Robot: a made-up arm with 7 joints.
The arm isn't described. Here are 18 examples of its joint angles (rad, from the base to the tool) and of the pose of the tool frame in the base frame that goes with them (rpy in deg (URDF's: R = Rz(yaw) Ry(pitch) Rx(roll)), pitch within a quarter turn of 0, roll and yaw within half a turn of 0; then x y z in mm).
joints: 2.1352 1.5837 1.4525 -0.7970 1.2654 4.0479 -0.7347
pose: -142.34 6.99 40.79 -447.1 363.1 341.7
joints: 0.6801 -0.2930 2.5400 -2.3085 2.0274 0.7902 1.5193
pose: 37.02 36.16 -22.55 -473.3 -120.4 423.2
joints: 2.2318 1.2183 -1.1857 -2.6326 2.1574 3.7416 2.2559
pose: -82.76 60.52 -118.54 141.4 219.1 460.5
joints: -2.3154 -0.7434 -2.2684 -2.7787 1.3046 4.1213 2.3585
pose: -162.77 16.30 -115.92 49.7 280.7 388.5
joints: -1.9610 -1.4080 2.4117 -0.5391 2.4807 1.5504 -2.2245
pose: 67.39 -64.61 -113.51 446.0 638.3 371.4
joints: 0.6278 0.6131 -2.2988 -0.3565 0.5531 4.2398 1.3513
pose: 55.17 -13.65 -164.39 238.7 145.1 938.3
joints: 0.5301 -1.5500 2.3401 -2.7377 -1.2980 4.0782 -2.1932
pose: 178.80 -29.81 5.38 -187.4 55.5 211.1
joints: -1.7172 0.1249 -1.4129 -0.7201 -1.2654 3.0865 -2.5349
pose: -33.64 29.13 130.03 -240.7 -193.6 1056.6
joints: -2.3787 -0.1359 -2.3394 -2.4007 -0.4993 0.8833 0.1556
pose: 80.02 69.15 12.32 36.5 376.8 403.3
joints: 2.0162 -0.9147 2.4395 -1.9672 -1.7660 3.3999 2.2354
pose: 171.69 -22.86 -108.93 31.5 -444.9 296.4
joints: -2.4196 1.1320 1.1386 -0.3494 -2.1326 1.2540 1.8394
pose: -144.75 -53.04 96.37 -464.7 -577.8 681.2
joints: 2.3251 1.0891 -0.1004 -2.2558 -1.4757 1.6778 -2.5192
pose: -89.66 -65.28 -56.30 -177.0 240.7 51.7
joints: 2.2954 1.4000 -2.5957 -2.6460 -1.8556 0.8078 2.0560
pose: -68.90 -14.66 81.62 141.8 28.2 791.3
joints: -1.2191 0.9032 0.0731 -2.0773 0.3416 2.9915 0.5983
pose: -175.38 4.25 -120.74 181.2 -505.3 246.7
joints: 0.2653 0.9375 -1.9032 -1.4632 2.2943 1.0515 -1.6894
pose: 139.04 -63.65 78.65 424.2 -399.1 819.2
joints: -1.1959 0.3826 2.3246 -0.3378 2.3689 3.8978 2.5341
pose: 33.37 -50.13 155.95 201.0 -76.9 979.1
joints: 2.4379 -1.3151 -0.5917 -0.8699 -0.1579 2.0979 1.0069
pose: -52.67 11.42 6.20 573.4 -250.8 891.6
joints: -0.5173 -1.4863 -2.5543 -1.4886 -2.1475 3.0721 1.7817
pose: -154.39 -20.59 165.70 -481.0 -94.2 170.6
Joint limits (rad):
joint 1: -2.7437..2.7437
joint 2: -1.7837..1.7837
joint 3: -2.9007..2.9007
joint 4: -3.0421..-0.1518
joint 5: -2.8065..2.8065
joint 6: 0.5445..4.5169
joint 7: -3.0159..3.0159
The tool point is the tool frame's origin. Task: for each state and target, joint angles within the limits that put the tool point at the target. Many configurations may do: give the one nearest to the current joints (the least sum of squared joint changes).
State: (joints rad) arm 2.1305 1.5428 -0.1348 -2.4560 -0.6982 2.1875 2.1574
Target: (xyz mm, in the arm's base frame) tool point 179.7 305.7 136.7
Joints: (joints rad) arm 2.0610 1.1957 -0.7943 -2.4413 -0.6302 2.1498 2.1574
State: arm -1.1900 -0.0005 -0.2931 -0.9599 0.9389 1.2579 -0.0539
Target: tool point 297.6 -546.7 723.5
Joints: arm -1.0165 0.3078 -0.1464 -1.3300 0.9104 1.1364 -0.0539
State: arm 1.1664 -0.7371 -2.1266 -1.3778 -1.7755 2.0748 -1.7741
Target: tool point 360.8 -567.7 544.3
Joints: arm 1.3841 -0.8877 -2.1342 -1.4040 -1.7701 2.0270 -1.7741
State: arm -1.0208 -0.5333 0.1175 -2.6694 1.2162 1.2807 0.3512
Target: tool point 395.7 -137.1 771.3
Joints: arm -0.8501 -0.4263 0.3621 -2.0753 1.2656 1.3254 0.3512
